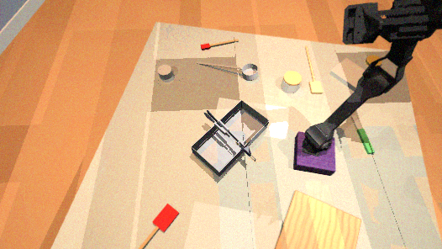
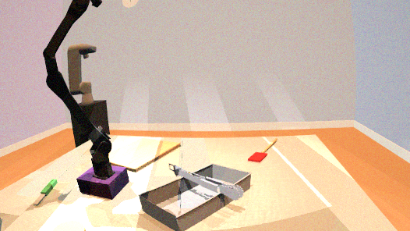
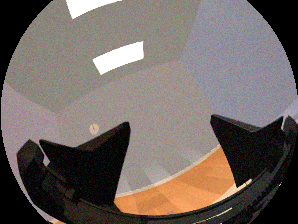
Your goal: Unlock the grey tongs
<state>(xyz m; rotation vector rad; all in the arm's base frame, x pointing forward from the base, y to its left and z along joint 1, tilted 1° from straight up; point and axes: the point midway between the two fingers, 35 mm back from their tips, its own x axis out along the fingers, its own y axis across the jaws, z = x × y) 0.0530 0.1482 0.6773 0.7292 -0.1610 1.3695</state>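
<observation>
Now: the roasting tin 27 cm ahead of my gripper tip, 13 cm to the right of it and 73 cm below it. Also, from my gripper tip: green-handled tool: 24 cm behind, 33 cm to the right, 75 cm below; red spatula: 42 cm ahead, 30 cm to the left, 75 cm below; wooden board: 12 cm behind, 19 cm to the left, 75 cm below.
</observation>
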